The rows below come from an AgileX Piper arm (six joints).
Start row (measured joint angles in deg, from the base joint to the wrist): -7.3, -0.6, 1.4, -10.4, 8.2, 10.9
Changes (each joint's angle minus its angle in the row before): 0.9, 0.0, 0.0, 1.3, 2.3, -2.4; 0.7, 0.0, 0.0, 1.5, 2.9, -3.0; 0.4, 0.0, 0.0, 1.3, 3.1, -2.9; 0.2, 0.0, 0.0, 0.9, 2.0, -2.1; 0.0, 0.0, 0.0, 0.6, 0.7, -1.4; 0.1, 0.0, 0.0, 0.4, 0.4, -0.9; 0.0, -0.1, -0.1, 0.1, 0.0, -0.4; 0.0, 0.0, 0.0, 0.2, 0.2, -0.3
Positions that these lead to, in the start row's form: -6.4, -0.6, 1.4, -9.1, 10.5, 8.5; -5.7, -0.6, 1.4, -7.6, 13.4, 5.5; -5.3, -0.6, 1.4, -6.3, 16.5, 2.6; -5.1, -0.6, 1.4, -5.4, 18.5, 0.5; -5.1, -0.6, 1.4, -4.8, 19.2, -0.9; -5.0, -0.6, 1.4, -4.4, 19.6, -1.8; -5.0, -0.7, 1.3, -4.3, 19.6, -2.2; -5.0, -0.7, 1.3, -4.1, 19.8, -2.5
